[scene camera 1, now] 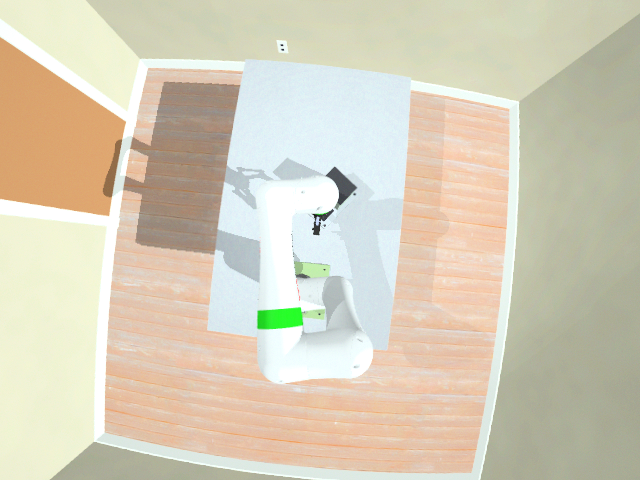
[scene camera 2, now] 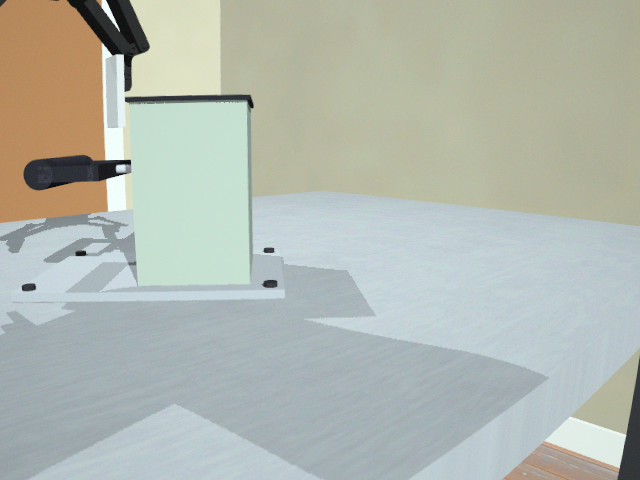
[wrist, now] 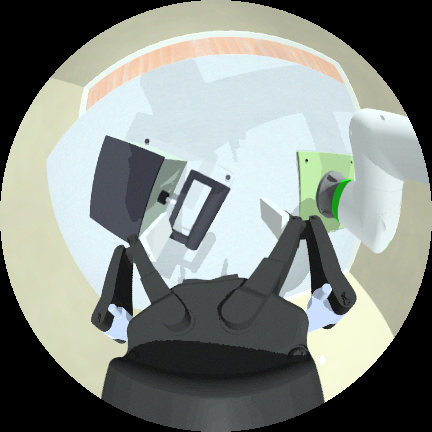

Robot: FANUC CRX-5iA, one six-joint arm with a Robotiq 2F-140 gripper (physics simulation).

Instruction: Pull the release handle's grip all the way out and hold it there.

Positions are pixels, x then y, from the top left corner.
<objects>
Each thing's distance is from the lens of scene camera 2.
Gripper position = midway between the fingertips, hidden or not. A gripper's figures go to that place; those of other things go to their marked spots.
my gripper (scene camera 2: pixel 48 128): 0.55 m
base plate (scene camera 2: pixel 82 277): 0.55 m
</objects>
